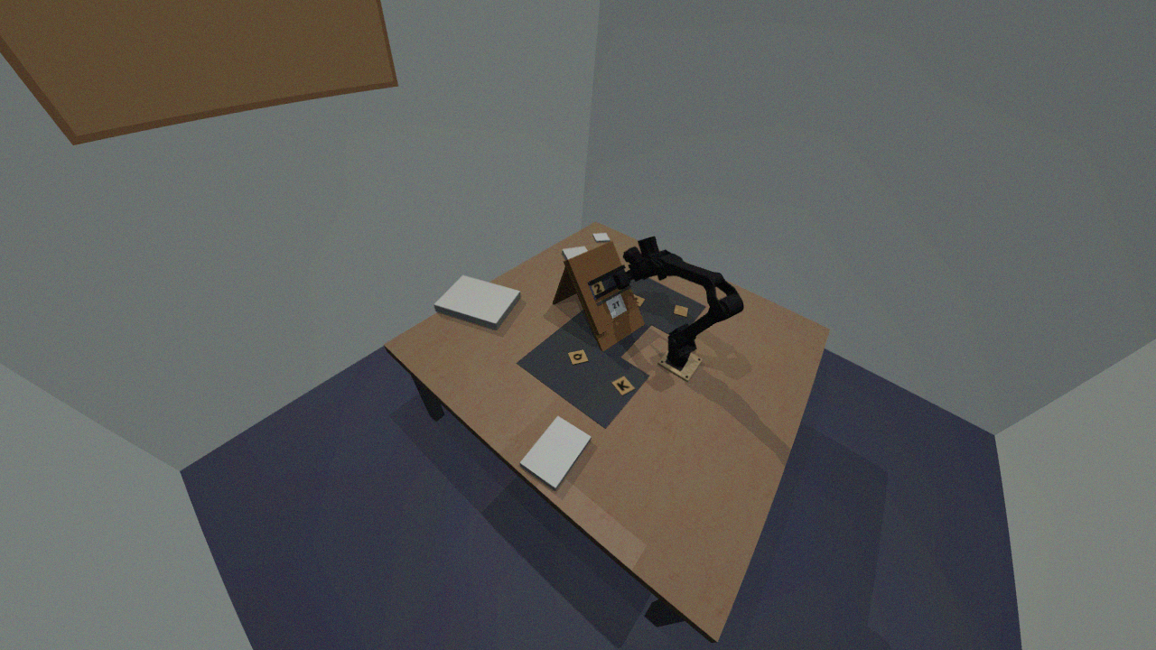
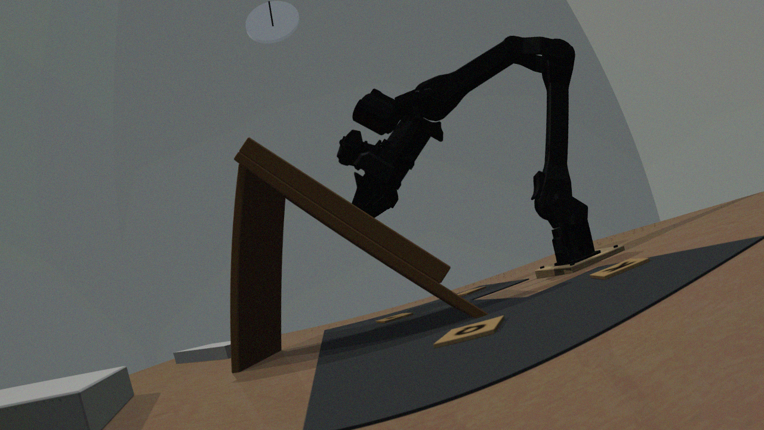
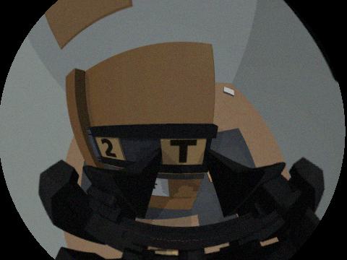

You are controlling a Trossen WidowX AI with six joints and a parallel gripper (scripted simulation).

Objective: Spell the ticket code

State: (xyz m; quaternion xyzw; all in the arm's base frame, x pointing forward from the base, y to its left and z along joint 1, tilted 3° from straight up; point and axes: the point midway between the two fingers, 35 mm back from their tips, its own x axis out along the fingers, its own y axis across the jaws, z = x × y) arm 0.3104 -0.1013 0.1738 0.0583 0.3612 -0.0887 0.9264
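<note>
My gripper tip is now 120 mm to the right of the tile marked 2 and 20 mm short of it. Also, from my gripper tip: tile marked T right at my gripper tip; then white ticket 70 mm to the left, 70 mm below, 40 mm behind; then dark mat 170 mm below, 130 mm behind, 90 mm to the left.
</note>
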